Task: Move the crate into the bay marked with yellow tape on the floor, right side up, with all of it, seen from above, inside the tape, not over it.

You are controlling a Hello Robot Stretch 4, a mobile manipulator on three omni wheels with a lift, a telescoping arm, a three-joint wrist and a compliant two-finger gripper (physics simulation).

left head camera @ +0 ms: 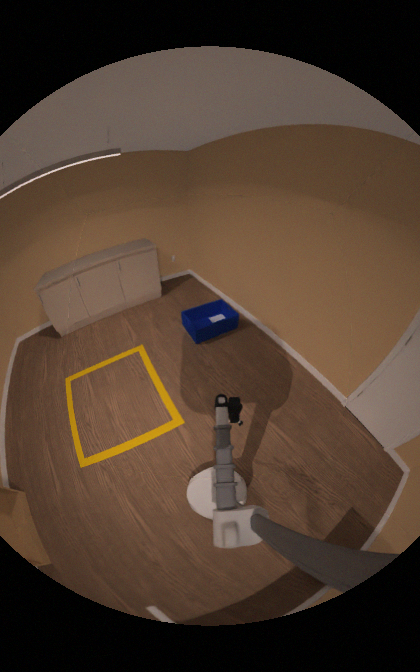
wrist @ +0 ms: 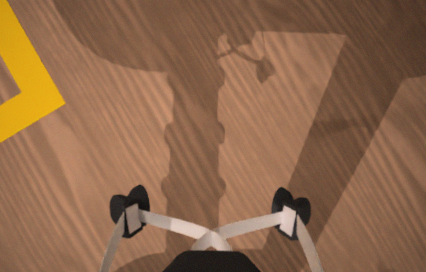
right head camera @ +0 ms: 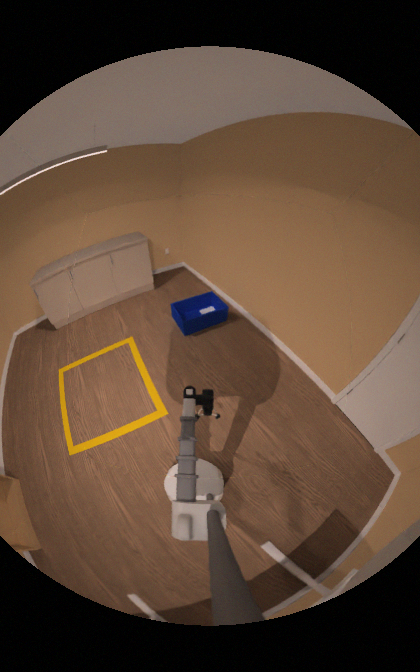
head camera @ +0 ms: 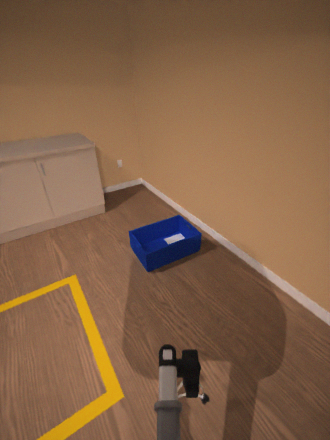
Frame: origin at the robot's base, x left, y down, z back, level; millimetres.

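Where they show: gripper, fingertip midpoint: (wrist: 210,202) (head camera: 188,400).
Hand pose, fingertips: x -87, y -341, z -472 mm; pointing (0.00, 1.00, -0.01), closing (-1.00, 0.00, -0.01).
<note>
After its pixels a point has its place.
The blue crate (head camera: 165,250) @(z -1645, x 8, y -156 mm) (left head camera: 210,322) (right head camera: 200,314) stands upright on the floor near the right wall, open side up, with a white patch inside it. The yellow tape bay (head camera: 92,342) @(z -919, x 517, y 27 mm) (left head camera: 159,387) (right head camera: 145,377) lies on the floor to the left, nearer than the crate and apart from it. A corner of the tape (wrist: 42,92) @(z -635, x 308, y 27 mm) shows at the left in the wrist view. My gripper (wrist: 210,202) @(z -471, x -87, y -341 mm) points down at the floor, open and empty, its two fingertips wide apart. It is on the near side of the crate, to the right of the bay. The crate does not show in the wrist view.
A low beige cabinet (head camera: 65,185) @(z -2366, x 1097, y -483 mm) (left head camera: 102,287) (right head camera: 95,280) stands against the back wall, left of the crate. The white baseboard (head camera: 240,255) @(z -1727, x -722, y -5 mm) runs close behind the crate. A white door (left head camera: 395,390) (right head camera: 385,385) is at the far right. A tan box-like object (left head camera: 20,525) (right head camera: 15,515) shows at the lower left.
</note>
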